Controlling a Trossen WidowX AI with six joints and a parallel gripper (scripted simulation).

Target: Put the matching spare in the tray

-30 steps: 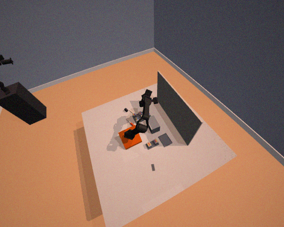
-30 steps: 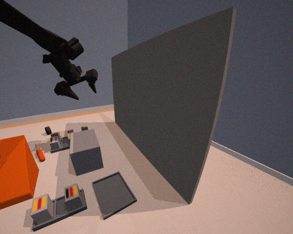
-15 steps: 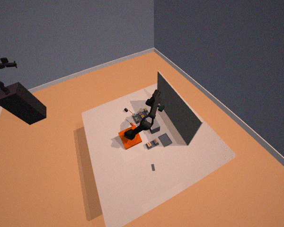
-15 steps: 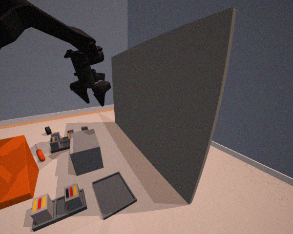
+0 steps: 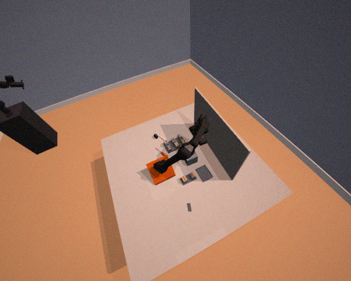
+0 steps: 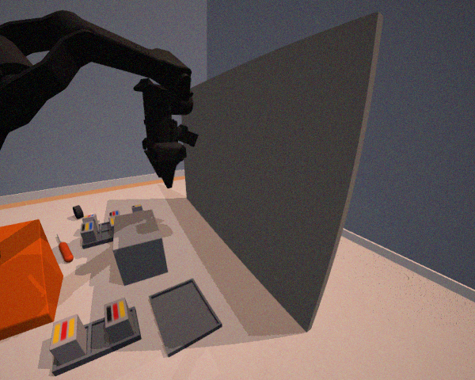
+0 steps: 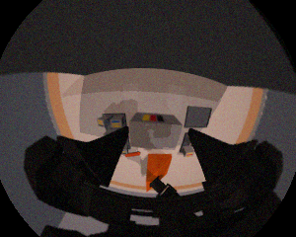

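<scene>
My gripper tip is 16 cm past the spare, 18 cm to the left of it and 16 cm above it. The rest, counted from my gripper tip: flat grey tray (5 cm behind, 20 cm to the right, 19 cm below); then tall dark panel (15 cm ahead, 2 cm to the right, 3 cm above); then grey mounted unit (8 cm behind, 1 cm to the left, 15 cm below).
</scene>
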